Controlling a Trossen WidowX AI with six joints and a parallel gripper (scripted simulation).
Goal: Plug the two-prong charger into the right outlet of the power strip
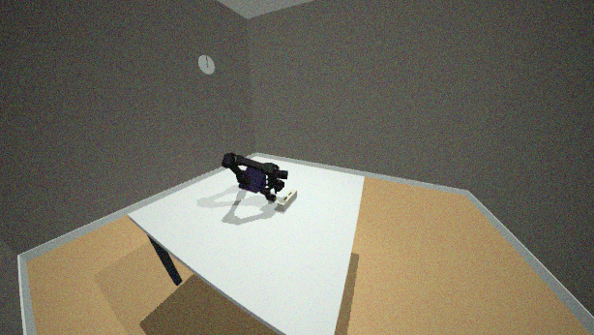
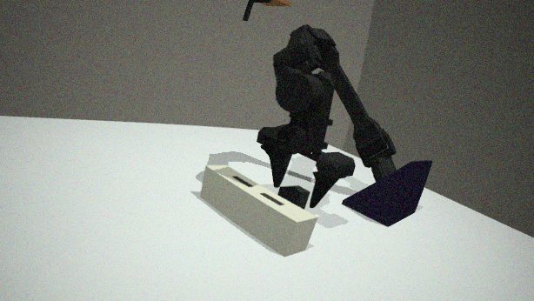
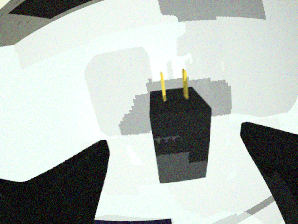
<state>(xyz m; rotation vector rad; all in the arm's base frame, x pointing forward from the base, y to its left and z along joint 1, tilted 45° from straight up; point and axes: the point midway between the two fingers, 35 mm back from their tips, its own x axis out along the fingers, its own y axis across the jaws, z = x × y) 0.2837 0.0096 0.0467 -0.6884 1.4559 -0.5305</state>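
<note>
My gripper tip is now 20 mm short of the two-prong charger and 10 mm above it.
</note>
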